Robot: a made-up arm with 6 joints.
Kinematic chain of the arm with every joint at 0, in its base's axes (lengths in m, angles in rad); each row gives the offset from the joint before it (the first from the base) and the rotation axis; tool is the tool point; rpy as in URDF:
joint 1: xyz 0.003 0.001 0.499 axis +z
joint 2: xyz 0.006 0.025 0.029 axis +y
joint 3: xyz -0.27 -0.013 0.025 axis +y
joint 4: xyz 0.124 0.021 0.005 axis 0.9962 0 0.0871
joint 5: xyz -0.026 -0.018 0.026 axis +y
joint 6: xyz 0.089 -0.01 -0.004 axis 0.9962 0 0.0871
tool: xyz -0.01 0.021 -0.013 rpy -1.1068 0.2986 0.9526
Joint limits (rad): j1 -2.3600..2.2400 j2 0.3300..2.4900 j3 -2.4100..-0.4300 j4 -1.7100..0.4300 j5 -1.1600..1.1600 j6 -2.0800..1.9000
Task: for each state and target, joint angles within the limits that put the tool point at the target. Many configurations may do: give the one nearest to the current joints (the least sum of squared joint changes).
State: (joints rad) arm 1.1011 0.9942 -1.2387 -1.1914 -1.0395 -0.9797
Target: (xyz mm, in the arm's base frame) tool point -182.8 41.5 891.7
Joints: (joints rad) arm 0.3660 0.7080 -1.7709 -1.2431 -1.1600 -1.0214
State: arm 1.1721 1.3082 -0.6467 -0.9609 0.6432 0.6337
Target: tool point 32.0 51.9 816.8
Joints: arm 0.9218 1.1011 -1.3414 -1.1060 0.6622 0.6371
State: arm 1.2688 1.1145 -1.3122 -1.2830 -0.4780 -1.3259
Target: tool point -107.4 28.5 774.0
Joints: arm 1.5701 0.8914 -0.8070 -1.6813 -1.0002 -1.2973
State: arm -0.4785 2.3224 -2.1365 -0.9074 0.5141 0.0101
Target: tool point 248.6 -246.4 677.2
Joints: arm -0.7908 2.2841 -2.0833 -0.9133 0.5992 -0.0167
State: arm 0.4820 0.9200 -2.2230 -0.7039 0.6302 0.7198
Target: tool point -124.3 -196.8 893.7
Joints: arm 1.1682 0.7124 -2.4100 -0.6361 0.0898 0.9113
